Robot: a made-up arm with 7 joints.
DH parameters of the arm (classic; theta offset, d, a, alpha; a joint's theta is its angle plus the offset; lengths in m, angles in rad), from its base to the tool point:
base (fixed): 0 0.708 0.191 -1.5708
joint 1: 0 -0.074 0.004 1.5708
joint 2: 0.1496 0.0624 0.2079 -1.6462
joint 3: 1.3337 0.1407 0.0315 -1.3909
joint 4: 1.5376 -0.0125 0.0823 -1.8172
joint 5: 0.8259 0 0.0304 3.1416
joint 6: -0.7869 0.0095 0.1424 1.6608
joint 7: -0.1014 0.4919 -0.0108 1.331
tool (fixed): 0.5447 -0.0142 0 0
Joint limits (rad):
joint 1: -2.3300..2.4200
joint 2: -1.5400..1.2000
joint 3: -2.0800..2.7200
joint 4: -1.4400..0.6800
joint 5: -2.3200..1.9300
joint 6: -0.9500..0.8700
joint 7: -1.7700..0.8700
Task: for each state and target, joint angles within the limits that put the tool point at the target. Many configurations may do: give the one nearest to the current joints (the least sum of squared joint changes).
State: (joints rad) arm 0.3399 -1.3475 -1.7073 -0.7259 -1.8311 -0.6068 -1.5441
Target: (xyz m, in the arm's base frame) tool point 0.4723 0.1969 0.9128
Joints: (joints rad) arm 0.3833 -1.0830 -1.9892 -0.7573 -1.5014 -0.9495 -1.5389
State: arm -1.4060 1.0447 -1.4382 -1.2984 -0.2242 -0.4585 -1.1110
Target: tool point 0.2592 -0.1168 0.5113
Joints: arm -1.4341 0.8897 -1.5308 -1.4329 -0.1101 -0.6004 -1.1035
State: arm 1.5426 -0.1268 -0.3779 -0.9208 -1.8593 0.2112 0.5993
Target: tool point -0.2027 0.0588 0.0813
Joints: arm 1.8547 0.0829 -0.3145 -1.2235 -1.9049 0.2944 0.5848
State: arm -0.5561 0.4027 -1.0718 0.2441 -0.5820 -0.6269 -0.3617
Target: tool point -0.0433 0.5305 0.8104
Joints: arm -0.6680 0.7531 -1.0881 0.2540 -0.6268 -0.5419 -0.3761
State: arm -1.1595 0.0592 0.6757 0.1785 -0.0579 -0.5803 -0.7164
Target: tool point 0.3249 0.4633 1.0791
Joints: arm -1.3121 0.0511 0.3730 -0.0863 -0.3432 -0.1853 -0.7511
